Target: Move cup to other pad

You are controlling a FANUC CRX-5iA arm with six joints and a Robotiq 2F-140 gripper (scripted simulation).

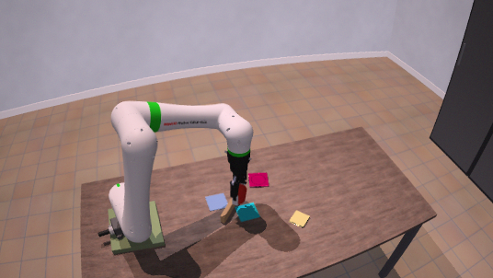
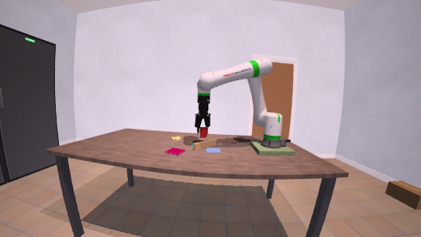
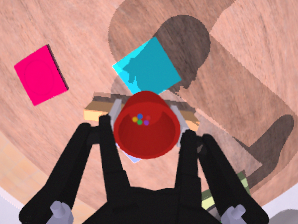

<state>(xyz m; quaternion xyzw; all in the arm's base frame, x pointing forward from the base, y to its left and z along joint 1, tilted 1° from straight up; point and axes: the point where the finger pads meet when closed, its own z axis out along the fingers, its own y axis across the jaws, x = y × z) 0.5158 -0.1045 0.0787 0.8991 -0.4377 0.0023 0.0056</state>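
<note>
Right now my hand is 120 mm above the cyan pad, 40 mm to the left of it and 30 mm short of it. The rest, counted from my hand: wooden rail (100 mm below, 30 mm to the left, 20 mm behind); red cup (20 mm below).
</note>
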